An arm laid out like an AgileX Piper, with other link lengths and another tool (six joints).
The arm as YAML. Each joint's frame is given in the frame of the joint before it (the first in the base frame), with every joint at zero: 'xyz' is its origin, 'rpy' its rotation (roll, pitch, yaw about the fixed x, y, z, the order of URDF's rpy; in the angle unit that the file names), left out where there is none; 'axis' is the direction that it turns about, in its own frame. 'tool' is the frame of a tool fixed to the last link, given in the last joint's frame.
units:
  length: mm
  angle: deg
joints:
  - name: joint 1
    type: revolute
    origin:
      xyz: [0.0, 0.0, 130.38]
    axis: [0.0, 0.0, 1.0]
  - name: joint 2
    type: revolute
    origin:
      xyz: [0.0, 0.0, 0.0]
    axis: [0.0, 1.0, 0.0]
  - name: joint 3
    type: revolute
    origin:
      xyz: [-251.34, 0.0, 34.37]
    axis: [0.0, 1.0, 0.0]
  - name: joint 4
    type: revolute
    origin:
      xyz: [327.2, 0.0, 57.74]
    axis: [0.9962, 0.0, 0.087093]
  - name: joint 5
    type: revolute
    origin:
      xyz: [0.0, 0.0, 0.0]
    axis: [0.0, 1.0, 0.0]
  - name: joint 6
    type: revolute
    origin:
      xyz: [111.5, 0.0, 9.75]
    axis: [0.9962, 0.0, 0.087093]
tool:
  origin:
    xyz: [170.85, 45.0, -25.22]
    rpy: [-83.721, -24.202, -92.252]
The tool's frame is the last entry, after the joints.
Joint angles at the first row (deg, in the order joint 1, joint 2, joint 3, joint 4, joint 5, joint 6):
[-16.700, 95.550, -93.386, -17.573, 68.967, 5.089]
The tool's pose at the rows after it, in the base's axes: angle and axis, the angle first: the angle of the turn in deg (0 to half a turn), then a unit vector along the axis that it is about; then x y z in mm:
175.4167 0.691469 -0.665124 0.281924 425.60 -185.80 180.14
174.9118 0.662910 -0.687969 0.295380 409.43 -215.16 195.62
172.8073 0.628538 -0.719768 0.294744 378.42 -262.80 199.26
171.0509 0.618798 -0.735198 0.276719 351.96 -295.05 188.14
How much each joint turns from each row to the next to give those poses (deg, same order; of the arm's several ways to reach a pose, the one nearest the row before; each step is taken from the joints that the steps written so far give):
[-1.450, -3.690, -0.001, -1.641, 0.996, 1.373]
[-4.046, -1.911, -0.001, -0.116, 0.001, 0.000]
[-7.060, -0.518, 0.002, 0.260, -0.002, -1.554]
[-5.598, 1.207, -0.001, 1.204, 0.001, -3.450]

